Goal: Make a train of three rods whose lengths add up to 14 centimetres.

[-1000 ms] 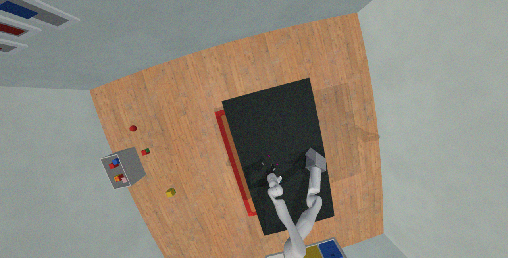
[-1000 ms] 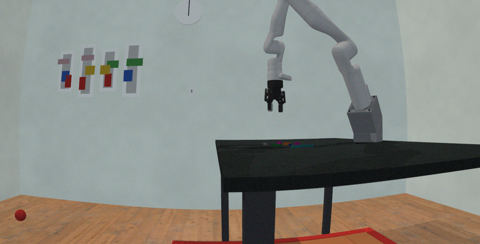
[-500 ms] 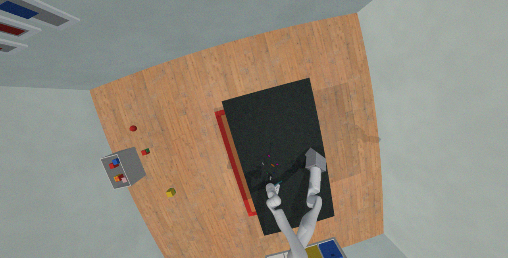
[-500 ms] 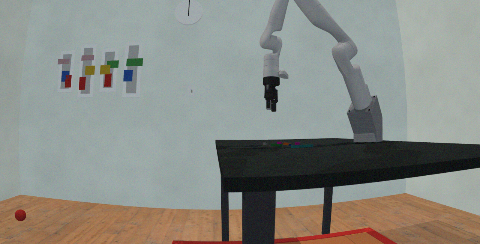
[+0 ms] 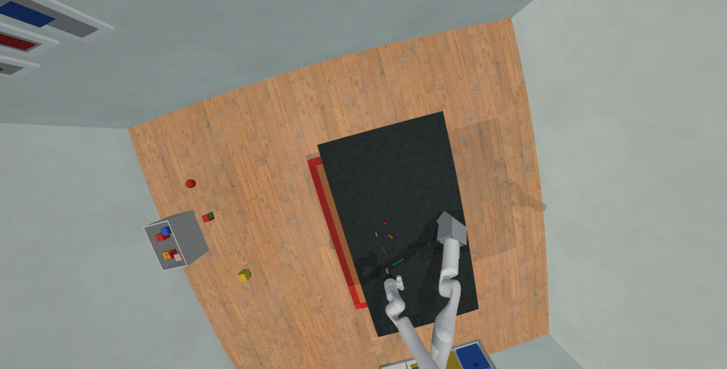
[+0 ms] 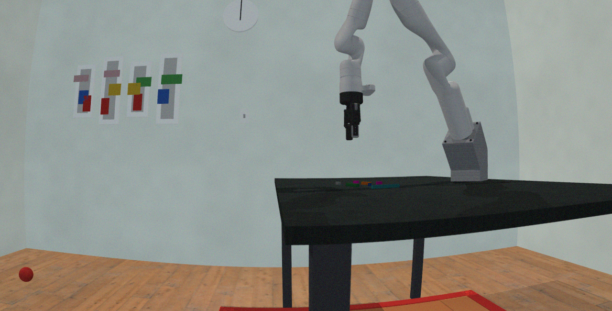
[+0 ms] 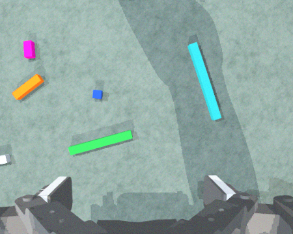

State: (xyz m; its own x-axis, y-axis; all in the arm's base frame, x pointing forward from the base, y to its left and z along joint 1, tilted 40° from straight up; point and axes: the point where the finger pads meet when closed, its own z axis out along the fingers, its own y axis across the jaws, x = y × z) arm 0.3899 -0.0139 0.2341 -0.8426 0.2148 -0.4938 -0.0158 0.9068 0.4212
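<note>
The small blue rod is 70 mm behind my hand, 50 mm to the right of it and 150 mm below it. The rest, counted from my hand: green rod (10 mm behind, 50 mm to the right, 150 mm below); then turquoise rod (90 mm behind, 80 mm to the left, 150 mm below); then orange rod (80 mm behind, 140 mm to the right, 150 mm below).
</note>
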